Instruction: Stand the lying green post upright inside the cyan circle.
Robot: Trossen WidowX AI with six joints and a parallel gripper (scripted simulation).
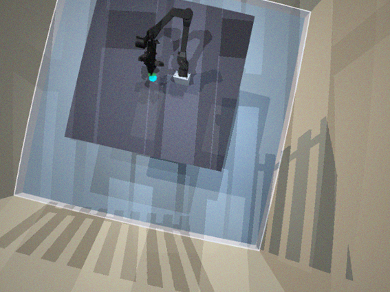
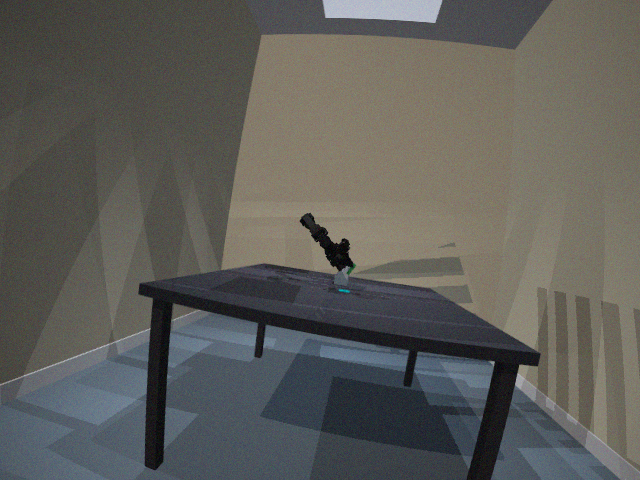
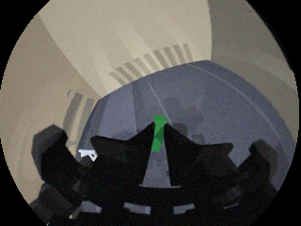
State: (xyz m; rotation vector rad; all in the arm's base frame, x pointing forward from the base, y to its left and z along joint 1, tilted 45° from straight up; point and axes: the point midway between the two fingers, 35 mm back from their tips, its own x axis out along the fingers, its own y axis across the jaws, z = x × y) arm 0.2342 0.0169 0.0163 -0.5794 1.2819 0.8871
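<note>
Right now my gripper tip is 20 mm short of the cyan circle, 30 mm to the left of it and 130 mm above it. Round my gripper tip: green post 10 mm behind, 10 mm to the right, 20 mm below.
</note>
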